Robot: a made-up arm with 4 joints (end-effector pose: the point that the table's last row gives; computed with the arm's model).
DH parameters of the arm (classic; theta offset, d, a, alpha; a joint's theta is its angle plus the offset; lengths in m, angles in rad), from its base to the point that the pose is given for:
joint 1: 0 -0.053 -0.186 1.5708
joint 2: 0 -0.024 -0.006 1.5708
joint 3: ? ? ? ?
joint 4: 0 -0.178 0.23 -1.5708
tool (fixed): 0 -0.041 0 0
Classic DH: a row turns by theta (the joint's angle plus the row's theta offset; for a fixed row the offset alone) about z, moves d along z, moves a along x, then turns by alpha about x.
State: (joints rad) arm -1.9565 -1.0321 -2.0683 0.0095
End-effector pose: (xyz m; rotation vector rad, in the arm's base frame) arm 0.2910 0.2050 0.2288 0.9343 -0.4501 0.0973
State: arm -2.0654 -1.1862 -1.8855 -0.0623
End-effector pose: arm 0.3328 0.1117 0.2028 1.0936 -0.4117 -0.1239
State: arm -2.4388 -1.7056 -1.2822 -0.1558
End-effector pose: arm 0.3456 -0.1555 0.0421 1.7576 -0.4035 -0.7109
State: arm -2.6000 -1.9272 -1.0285 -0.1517
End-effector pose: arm 0.3295 -0.2161 -0.0433 2.0714 -0.4187 -0.8584
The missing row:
joint 3: 0 -0.086 0.058 -1.5708
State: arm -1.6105 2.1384 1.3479 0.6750
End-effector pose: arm -0.1744 0.4814 0.0311 0.7280 2.2772 1.1288
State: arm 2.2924 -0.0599 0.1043 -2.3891
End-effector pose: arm 0.0450 -0.3772 -0.0867 -2.3912 1.2313 0.8589
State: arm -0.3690 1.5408 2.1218 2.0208
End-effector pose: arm -0.4826 0.1171 0.1046 0.7914 1.1707 2.2119
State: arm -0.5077 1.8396 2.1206 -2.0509
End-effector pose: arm -0.1217 0.0713 0.1565 1.8908 -0.3646 0.4423
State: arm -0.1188 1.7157 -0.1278 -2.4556
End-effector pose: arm -0.1108 0.1965 -0.2206 -0.0698 0.7452 -0.1776
